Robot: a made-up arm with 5 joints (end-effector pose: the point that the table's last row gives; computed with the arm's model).
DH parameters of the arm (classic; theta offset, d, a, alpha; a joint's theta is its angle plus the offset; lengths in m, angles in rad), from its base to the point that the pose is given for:
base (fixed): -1.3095 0 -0.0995 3.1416
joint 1: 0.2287 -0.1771 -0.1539 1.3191
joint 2: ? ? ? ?
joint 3: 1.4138 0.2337 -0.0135 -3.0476
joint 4: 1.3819 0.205 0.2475 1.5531
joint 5: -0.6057 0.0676 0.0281 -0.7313
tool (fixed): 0.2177 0.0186 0 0
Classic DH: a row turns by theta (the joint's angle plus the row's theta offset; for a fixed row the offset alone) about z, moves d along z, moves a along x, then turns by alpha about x.
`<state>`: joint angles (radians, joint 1 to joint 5).
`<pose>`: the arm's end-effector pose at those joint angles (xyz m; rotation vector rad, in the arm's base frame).
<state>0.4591 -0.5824 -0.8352 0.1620 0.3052</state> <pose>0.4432 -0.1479 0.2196 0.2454 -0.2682 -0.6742</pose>
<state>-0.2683 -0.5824 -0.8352 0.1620 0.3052</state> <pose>0.4868 0.2257 0.2197 0.3185 -0.1602 0.0454</pose>
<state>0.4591 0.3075 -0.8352 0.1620 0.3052</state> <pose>0.3690 -0.1874 0.0207 1.1054 -0.3651 -0.9352</pose>
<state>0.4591 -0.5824 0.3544 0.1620 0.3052</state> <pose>0.1525 -0.0903 0.2488 0.0789 -1.0708 -1.5485</pose>
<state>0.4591 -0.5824 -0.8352 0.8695 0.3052</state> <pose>0.5794 -0.0366 0.1230 0.2484 0.2128 -0.1502</pose>
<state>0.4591 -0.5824 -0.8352 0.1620 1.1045</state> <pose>0.4380 -0.1283 0.2324 -0.1296 -0.7638 -0.1480</pose>
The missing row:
joint 2: 0 0.3342 0.0446 -1.3191
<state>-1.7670 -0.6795 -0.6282 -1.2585 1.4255</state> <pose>-0.0361 0.2230 0.2083 0.7622 -1.6193 0.4026</pose>
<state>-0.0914 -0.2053 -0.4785 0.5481 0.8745</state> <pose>0.4942 0.0976 0.1566 0.4504 -0.5751 0.0463</pose>
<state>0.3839 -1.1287 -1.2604 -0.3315 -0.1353</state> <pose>0.4905 -0.0322 0.2962 -0.0453 -0.0294 -0.7776</pose>
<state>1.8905 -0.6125 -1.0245 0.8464 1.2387</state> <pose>-0.0206 -0.5133 0.1189 -0.1037 -0.4060 -0.8009</pose>
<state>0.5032 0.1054 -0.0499 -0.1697 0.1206</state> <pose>0.0982 -0.1076 0.0565 0.8808 -0.7429 -2.0302</pose>
